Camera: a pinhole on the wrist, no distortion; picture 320 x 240 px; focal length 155.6 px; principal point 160.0 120.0 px. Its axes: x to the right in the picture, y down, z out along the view. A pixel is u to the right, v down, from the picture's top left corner.
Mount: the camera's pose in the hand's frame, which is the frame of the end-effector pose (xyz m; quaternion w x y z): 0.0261 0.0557 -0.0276 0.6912 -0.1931 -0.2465 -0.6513
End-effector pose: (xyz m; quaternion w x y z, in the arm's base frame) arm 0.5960 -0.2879 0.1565 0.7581 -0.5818 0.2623 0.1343
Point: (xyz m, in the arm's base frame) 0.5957 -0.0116 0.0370
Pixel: 193.9 139.4
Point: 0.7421 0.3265 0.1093
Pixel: 247.0 147.6
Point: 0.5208 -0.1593 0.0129
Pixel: 115.4 114.9
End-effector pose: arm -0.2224 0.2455 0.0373 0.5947 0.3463 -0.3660 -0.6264
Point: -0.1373 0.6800 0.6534
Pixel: 87.9 7.9
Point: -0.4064 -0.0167 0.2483
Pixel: outside the picture
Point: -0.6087 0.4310 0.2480
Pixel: 302.5 46.9
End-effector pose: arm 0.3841 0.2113 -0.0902 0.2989 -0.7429 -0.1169 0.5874
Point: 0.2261 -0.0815 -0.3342
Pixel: 51.9 122.5
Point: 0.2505 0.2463 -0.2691
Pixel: 232.7 223.0
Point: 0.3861 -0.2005 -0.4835
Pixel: outside the picture
